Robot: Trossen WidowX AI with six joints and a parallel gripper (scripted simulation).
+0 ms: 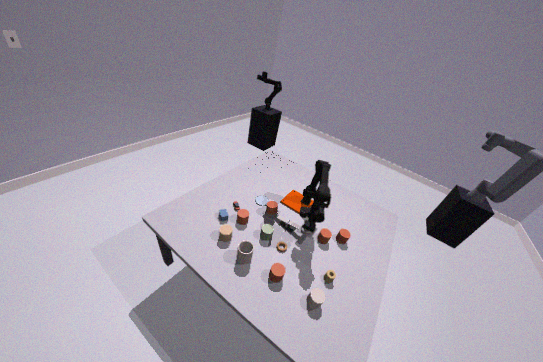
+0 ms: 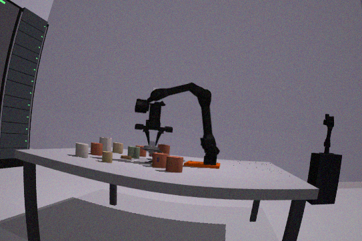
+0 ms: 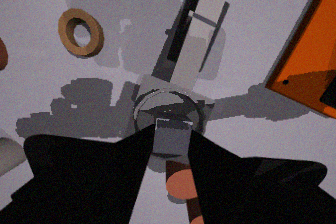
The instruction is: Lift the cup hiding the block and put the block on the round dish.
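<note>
The pale round dish lies 8 cm behind my gripper tip, 38 cm to the right of it and 9 cm below it. Also, from my gripper tip: grey block right at my gripper tip; balance 12 cm to the right, 7 cm below; balance beam 12 cm to the right, 5 cm below.
</note>
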